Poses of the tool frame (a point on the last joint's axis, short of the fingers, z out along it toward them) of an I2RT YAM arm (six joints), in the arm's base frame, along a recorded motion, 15 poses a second.
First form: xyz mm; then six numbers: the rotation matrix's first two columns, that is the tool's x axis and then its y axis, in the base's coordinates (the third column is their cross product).
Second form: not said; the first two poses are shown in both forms.
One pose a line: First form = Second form
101.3, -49.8, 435.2, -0.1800, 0.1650, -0.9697, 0.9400, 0.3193, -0.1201 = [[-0.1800, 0.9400, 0.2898, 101.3], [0.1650, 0.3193, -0.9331, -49.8], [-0.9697, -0.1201, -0.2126, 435.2], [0, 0, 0, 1]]
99.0, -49.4, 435.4, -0.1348, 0.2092, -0.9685, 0.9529, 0.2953, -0.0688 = [[-0.1348, 0.9529, 0.2716, 99.0], [0.2092, 0.2953, -0.9322, -49.4], [-0.9685, -0.0688, -0.2392, 435.4], [0, 0, 0, 1]]
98.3, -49.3, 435.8, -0.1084, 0.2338, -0.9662, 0.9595, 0.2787, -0.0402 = [[-0.1084, 0.9595, 0.2599, 98.3], [0.2338, 0.2787, -0.9314, -49.3], [-0.9662, -0.0402, -0.2545, 435.8], [0, 0, 0, 1]]
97.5, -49.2, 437.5, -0.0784, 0.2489, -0.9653, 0.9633, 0.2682, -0.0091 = [[-0.0784, 0.9633, 0.2566, 97.5], [0.2489, 0.2682, -0.9306, -49.2], [-0.9653, -0.0091, -0.2608, 437.5], [0, 0, 0, 1]]
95.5, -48.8, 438.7, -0.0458, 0.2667, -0.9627, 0.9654, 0.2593, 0.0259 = [[-0.0458, 0.9654, 0.2565, 95.5], [0.2667, 0.2593, -0.9282, -48.8], [-0.9627, 0.0259, -0.2693, 438.7], [0, 0, 0, 1]]
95.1, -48.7, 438.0, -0.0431, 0.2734, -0.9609, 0.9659, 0.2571, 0.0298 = [[-0.0431, 0.9659, 0.2552, 95.1], [0.2734, 0.2571, -0.9268, -48.7], [-0.9609, 0.0298, -0.2752, 438.0], [0, 0, 0, 1]]
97.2, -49.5, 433.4, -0.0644, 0.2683, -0.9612, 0.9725, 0.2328, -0.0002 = [[-0.0644, 0.9725, 0.2237, 97.2], [0.2683, 0.2328, -0.9348, -49.5], [-0.9612, -0.0002, -0.2759, 433.4], [0, 0, 0, 1]]
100.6, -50.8, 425.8, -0.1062, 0.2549, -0.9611, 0.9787, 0.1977, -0.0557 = [[-0.1062, 0.9787, 0.1758, 100.6], [0.2549, 0.1977, -0.9465, -50.8], [-0.9611, -0.0557, -0.2705, 425.8], [0, 0, 0, 1]]
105.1, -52.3, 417.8, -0.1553, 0.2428, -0.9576, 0.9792, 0.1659, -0.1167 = [[-0.1553, 0.9792, 0.1305, 105.1], [0.2428, 0.1659, -0.9558, -52.3], [-0.9576, -0.1167, -0.2635, 417.8], [0, 0, 0, 1]]
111.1, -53.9, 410.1, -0.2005, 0.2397, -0.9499, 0.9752, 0.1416, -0.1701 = [[-0.2005, 0.9752, 0.0937, 111.1], [0.2397, 0.1416, -0.9604, -53.9], [-0.9499, -0.1701, -0.2621, 410.1], [0, 0, 0, 1]]
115.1, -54.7, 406.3, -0.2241, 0.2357, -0.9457, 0.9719, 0.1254, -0.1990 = [[-0.2241, 0.9719, 0.0717, 115.1], [0.2357, 0.1254, -0.9637, -54.7], [-0.9457, -0.1990, -0.2572, 406.3], [0, 0, 0, 1]]
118.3, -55.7, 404.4, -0.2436, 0.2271, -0.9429, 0.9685, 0.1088, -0.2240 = [[-0.2436, 0.9685, 0.0517, 118.3], [0.2271, 0.1088, -0.9678, -55.7], [-0.9429, -0.2240, -0.2465, 404.4], [0, 0, 0, 1]]
